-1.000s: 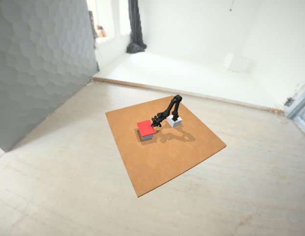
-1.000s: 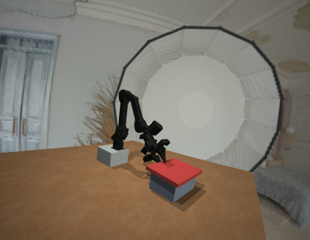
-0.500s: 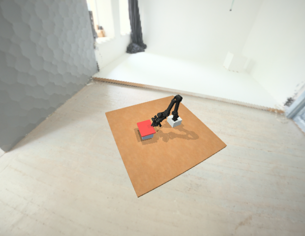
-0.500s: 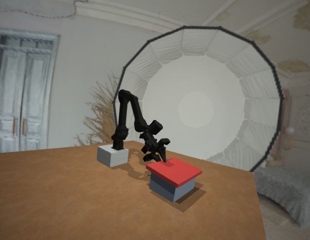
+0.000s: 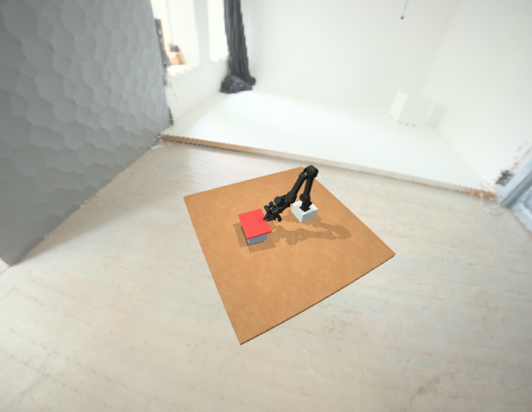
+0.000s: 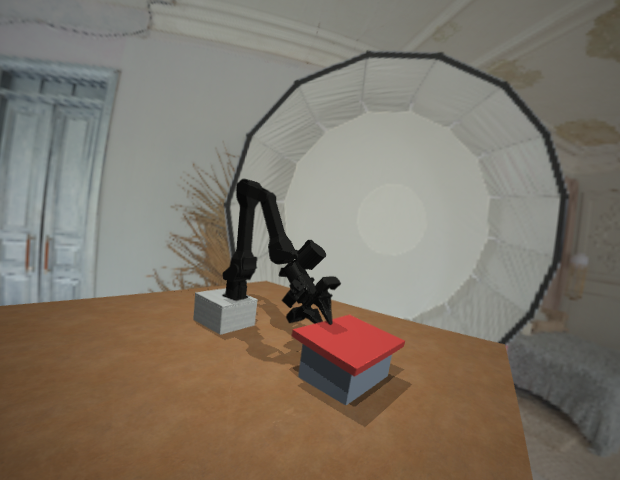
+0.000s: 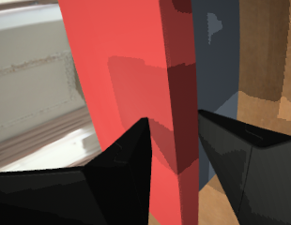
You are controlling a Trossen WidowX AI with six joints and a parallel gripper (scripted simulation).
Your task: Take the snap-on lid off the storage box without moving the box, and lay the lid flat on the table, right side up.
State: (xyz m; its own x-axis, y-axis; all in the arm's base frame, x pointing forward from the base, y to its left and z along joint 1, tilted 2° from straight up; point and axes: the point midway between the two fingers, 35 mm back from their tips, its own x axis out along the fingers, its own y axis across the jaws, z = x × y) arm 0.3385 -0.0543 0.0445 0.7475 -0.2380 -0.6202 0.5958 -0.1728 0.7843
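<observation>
Right now my gripper tip is 7 cm short of the red lid and 2 cm to the left of it. Round my gripper tip: grey-blue storage box: 7 cm ahead, 6 cm below, 2 cm to the right.
</observation>
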